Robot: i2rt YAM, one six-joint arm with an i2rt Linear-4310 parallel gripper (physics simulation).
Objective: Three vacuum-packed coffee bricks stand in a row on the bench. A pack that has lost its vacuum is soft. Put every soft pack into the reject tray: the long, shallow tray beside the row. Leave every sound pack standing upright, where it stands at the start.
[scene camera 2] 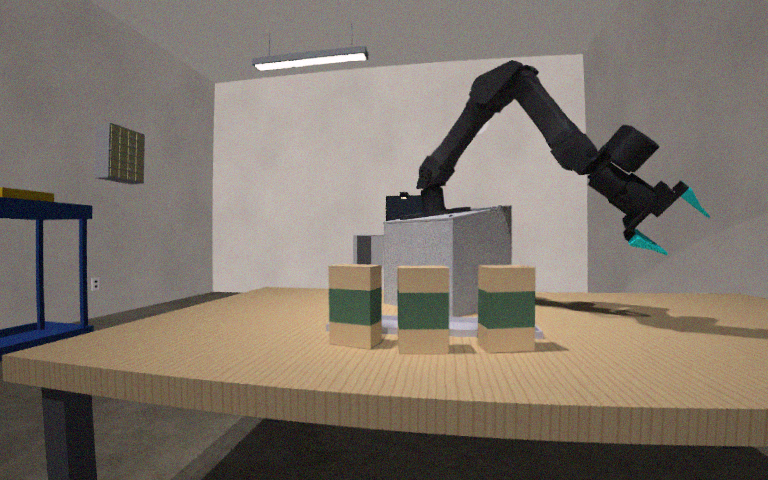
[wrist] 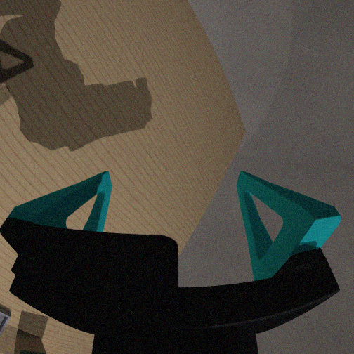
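Seen in the pictures: gripper, between the fingertips: (scene camera 2: 687,235); arm's base, origin of its link: (scene camera 2: 434,215).
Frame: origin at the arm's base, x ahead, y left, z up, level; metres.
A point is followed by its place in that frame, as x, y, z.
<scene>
Three tan coffee packs with green bands stand upright in a row on the bench in the scene view: the left pack (scene camera 2: 355,306) {0.416, -0.196, -0.185}, the middle pack (scene camera 2: 423,309) {0.452, -0.085, -0.183} and the right pack (scene camera 2: 506,309) {0.451, 0.051, -0.185}. Their looks do not show which is soft. The pale, shallow reject tray (scene camera 2: 463,326) {0.282, 0.019, -0.253} (wrist: 3,320) lies behind the row, partly hidden by the packs. Part of one pack (wrist: 33,325) shows at the lower left of the wrist view; I cannot tell which. My gripper (scene camera 2: 688,235) {0.385, 0.431, -0.065} (wrist: 173,178) is open and empty, its teal fingers wide apart, above and right of the row.
The grey pedestal (scene camera 2: 419,254) {0.099, -0.054, -0.109} carrying the arm stands behind the tray. The wooden bench (scene camera 2: 226,362) {0.496, -0.386, -0.256} (wrist: 200,150) has its edge beneath the gripper in the wrist view. The arm's shadow falls on the bench. A blue cart (scene camera 2: 83,271) stands at the far left.
</scene>
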